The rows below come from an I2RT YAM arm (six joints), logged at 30 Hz.
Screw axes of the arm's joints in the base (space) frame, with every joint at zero. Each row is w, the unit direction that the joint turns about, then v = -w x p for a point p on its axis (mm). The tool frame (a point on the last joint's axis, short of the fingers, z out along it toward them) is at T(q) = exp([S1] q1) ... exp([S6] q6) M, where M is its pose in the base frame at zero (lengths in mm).
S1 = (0, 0, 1, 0, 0, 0)
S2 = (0, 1, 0, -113.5, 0, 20)
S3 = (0, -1, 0, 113.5, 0, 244)
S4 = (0, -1, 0, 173.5, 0, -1)
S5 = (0, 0, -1, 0, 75, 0)
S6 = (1, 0, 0, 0, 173.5, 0)
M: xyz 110.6 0 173.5 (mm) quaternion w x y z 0.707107 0 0.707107 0
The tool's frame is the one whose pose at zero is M.
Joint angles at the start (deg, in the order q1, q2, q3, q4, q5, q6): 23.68, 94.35, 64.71, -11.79, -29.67, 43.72
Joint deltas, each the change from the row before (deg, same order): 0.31, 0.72, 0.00, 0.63, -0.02, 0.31; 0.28, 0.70, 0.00, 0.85, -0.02, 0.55; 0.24, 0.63, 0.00, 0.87, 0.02, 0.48; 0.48, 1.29, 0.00, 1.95, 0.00, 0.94; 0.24, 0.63, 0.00, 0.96, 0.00, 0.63; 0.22, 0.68, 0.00, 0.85, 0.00, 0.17; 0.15, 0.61, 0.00, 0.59, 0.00, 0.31
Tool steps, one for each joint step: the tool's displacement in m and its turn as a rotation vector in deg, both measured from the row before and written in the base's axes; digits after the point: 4 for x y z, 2 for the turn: 0.0012, 0.0027, -0.0034, 0.10, 0.31, 0.15; 0.0015, 0.0026, -0.0030, 0.29, 0.26, -0.02; 0.0014, 0.0023, -0.0026, 0.27, 0.12, -0.05; 0.0030, 0.0048, -0.0052, 0.64, 0.08, -0.05; 0.0014, 0.0024, -0.0026, 0.39, 0.16, -0.11; 0.0014, 0.0022, -0.0030, 0.14, -0.03, 0.12; 0.0012, 0.0016, -0.0030, 0.11, 0.25, -0.02
